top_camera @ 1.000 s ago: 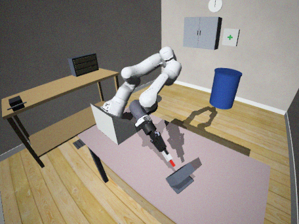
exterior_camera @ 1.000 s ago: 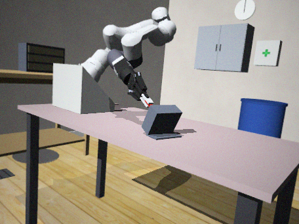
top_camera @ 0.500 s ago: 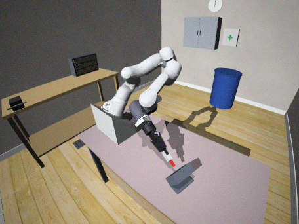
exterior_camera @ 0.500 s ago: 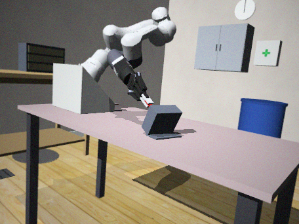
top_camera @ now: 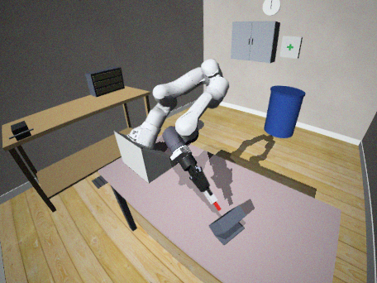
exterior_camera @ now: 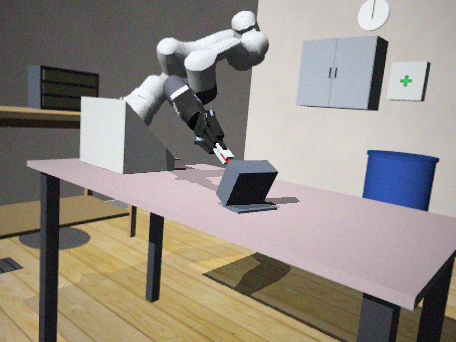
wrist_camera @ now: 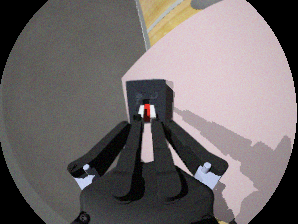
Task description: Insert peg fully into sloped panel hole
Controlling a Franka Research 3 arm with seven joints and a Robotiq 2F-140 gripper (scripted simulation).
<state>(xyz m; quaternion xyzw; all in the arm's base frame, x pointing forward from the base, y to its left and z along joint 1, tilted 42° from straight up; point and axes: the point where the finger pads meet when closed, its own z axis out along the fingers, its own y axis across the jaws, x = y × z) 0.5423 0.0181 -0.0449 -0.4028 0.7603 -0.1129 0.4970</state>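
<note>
The red peg lies 3 cm ahead of my hand and 2 cm below it.
</note>
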